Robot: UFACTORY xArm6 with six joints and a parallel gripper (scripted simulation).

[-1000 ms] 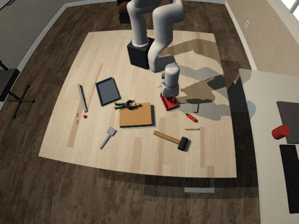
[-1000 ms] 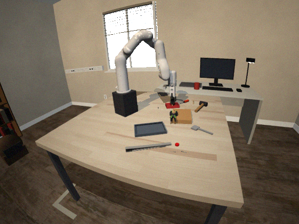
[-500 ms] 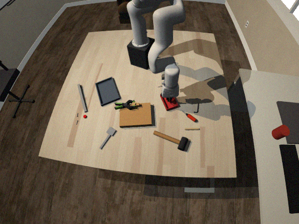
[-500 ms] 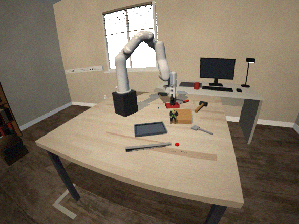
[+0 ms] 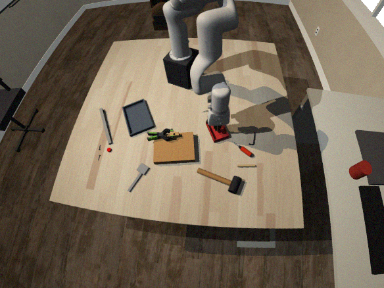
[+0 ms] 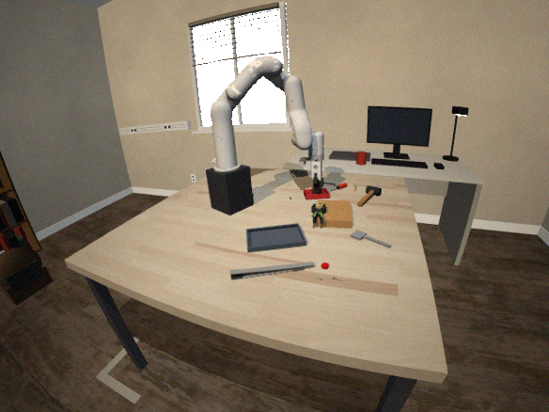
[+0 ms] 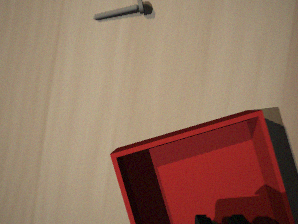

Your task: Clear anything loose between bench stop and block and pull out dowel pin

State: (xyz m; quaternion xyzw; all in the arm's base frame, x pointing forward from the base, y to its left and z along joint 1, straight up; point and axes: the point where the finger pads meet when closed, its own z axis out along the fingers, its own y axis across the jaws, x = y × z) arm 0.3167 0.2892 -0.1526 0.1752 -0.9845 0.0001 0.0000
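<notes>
Right now my hand is 2 cm above the dowel pin. From my hand the other things lie so: red screwdriver 14 cm to the left, 7 cm ahead, 3 cm below; small wooden block 19 cm to the right, 11 cm ahead; red bin 4 cm below.
</notes>
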